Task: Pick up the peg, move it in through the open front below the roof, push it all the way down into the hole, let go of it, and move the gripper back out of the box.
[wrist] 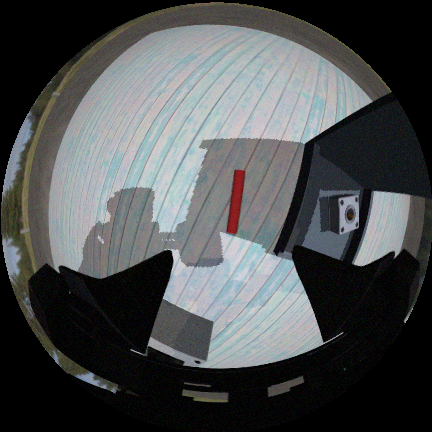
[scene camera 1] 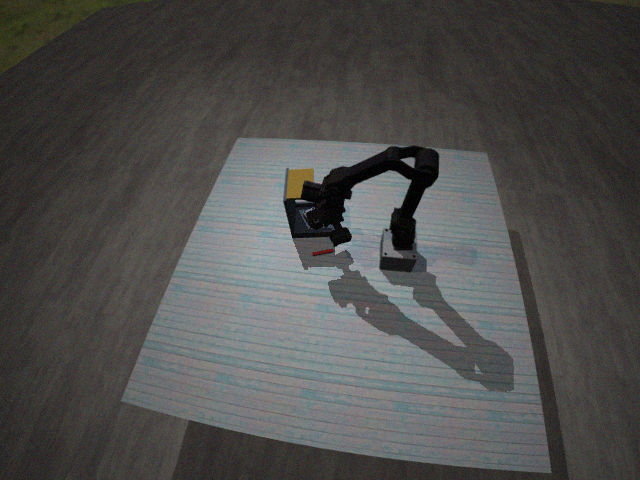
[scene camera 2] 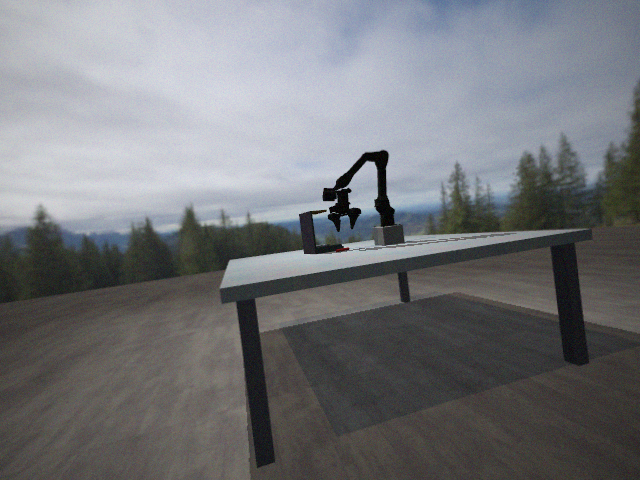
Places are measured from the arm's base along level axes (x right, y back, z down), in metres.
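Where they show: gripper, fingertip midpoint: (wrist: 234, 255) (scene camera 1: 330, 236) (scene camera 2: 345, 230); arm's base at its link origin: (wrist: 164, 358) (scene camera 1: 402, 242) (scene camera 2: 388, 225).
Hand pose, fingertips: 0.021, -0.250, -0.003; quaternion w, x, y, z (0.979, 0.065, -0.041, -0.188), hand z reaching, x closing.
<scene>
Things, the pixels of their top centre, and the offset from my fingertips, as dx, dy, dz. "*": a spot on its surface instead. Level surfaces: height alone.
- red peg at its top centre: (wrist: 235, 201) (scene camera 1: 322, 251) (scene camera 2: 342, 248) -0.008, -0.031, +0.088
- box at its top centre: (scene camera 1: 308, 182) (scene camera 2: 318, 211) +0.145, -0.074, -0.122
- yellow roof at a spot on its surface: (scene camera 1: 297, 183) * +0.141, -0.113, -0.122
- light grey block at its top centre: (wrist: 351, 214) +0.154, -0.081, +0.061
- table at its surface level: dz +0.102
The red peg (scene camera 1: 323, 252) (scene camera 2: 342, 250) (wrist: 236, 202) lies flat on the table, just outside the box, in the box's shadow. The box (scene camera 1: 289, 219) (scene camera 2: 308, 232) (wrist: 375, 150) has a dark tall wall, a low-rimmed floor and a yellow roof (scene camera 1: 297, 183) (scene camera 2: 319, 211). A light grey block (wrist: 340, 222) with a round hole stands on the box floor; the arm partly hides this area in scene camera 1. My gripper (scene camera 1: 326, 229) (scene camera 2: 345, 228) (wrist: 234, 255) is open and empty, pointing down, well above the table. The peg lies ahead of the fingertips in the wrist view, apart from both.
The arm's grey base (scene camera 1: 397, 262) (scene camera 2: 388, 235) (wrist: 184, 325) stands on the table (scene camera 1: 232, 310) (scene camera 2: 403, 258), to the right of the box in both scene views. The box's tall wall and roof stand close beside the wrist. Shadows of the arm and box fall across the table top.
</scene>
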